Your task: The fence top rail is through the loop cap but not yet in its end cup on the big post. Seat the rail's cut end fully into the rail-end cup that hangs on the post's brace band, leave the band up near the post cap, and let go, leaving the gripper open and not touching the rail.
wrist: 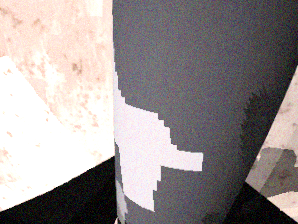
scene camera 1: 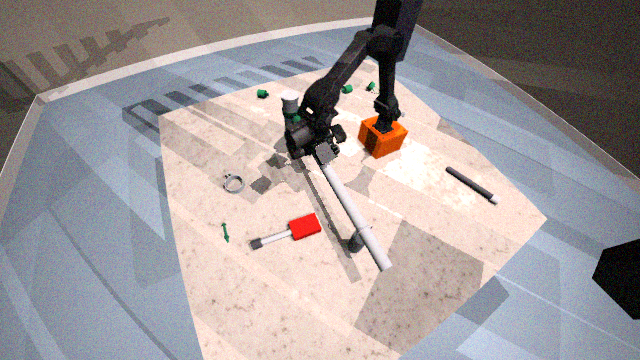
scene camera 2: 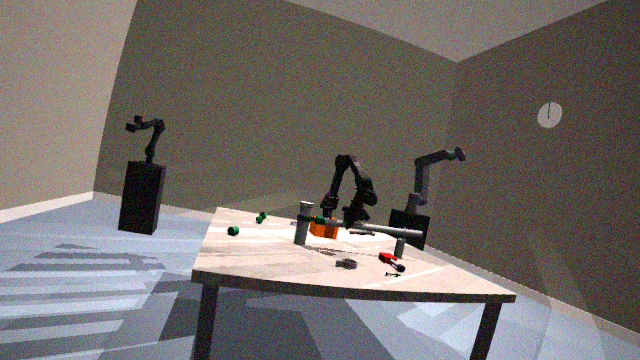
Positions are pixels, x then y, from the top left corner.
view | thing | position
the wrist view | my gripper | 170,167
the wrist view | top rail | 195,96
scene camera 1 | my gripper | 314,152
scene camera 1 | top rail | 354,214
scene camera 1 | red-headed mallet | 308,225
